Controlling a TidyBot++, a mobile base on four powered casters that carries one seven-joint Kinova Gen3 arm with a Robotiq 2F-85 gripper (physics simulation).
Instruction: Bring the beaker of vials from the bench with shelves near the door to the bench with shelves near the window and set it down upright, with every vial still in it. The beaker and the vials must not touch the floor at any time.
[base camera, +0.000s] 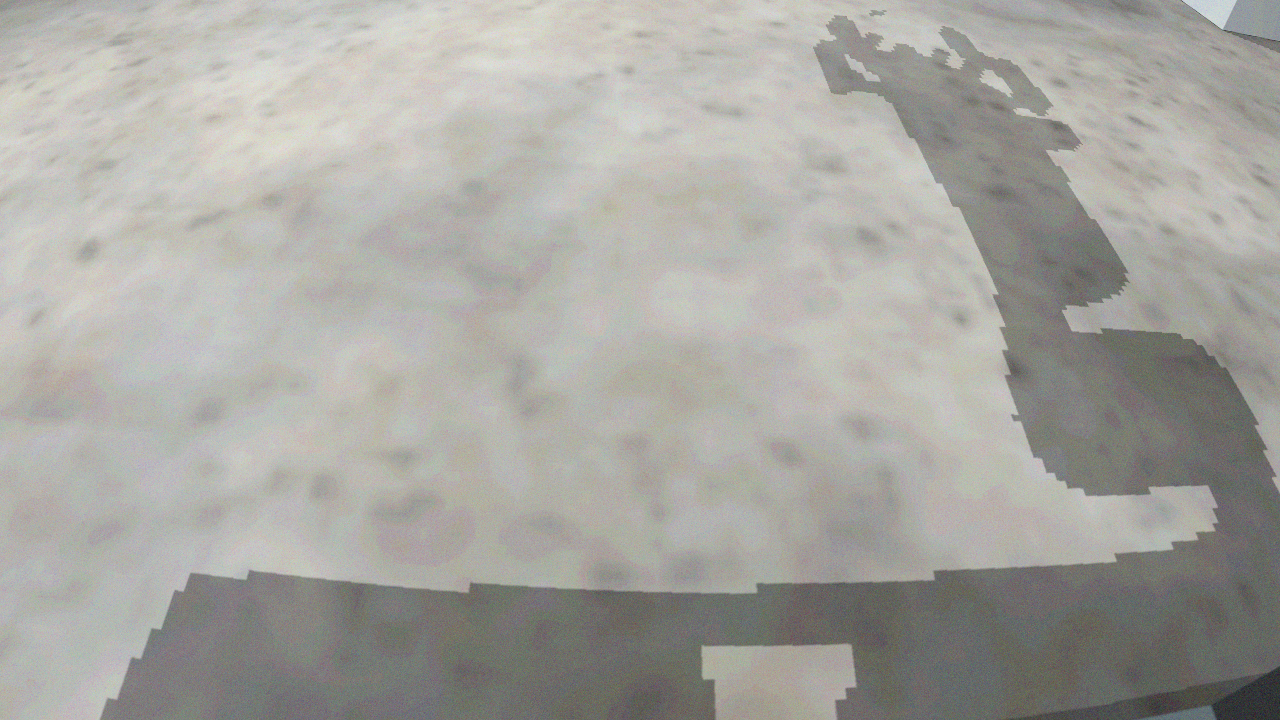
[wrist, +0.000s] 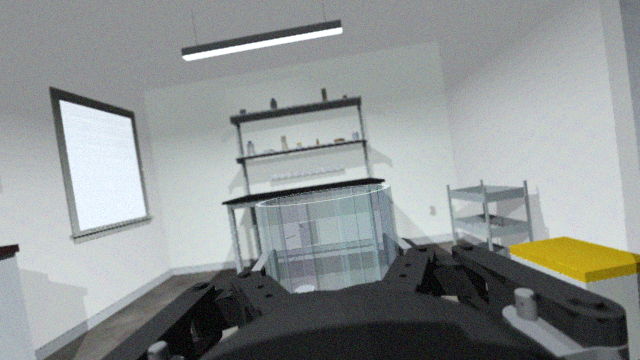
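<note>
The clear beaker (wrist: 327, 235) stands between the fingers of my gripper (wrist: 331, 255) in the wrist view. My gripper is shut on it. Its rim slopes up slightly to the right, much like the bench and shelves behind it. Several thin upright edges of clear vials show inside the beaker; I cannot count them, and its bottom is hidden behind the gripper body. The bench with shelves (wrist: 245, 198) near the window (wrist: 102, 165) stands beyond the beaker, against the far wall, with a black top. The bench near the door does not show.
A grey cart (wrist: 484, 205) stands right of the bench. A yellow-topped white block (wrist: 570, 255) is nearer at the right. Part of a white unit with a dark red top (wrist: 7, 251) shows at the left edge. In the base camera view, a shadow of the arm lies on the speckled floor (base camera: 537, 268).
</note>
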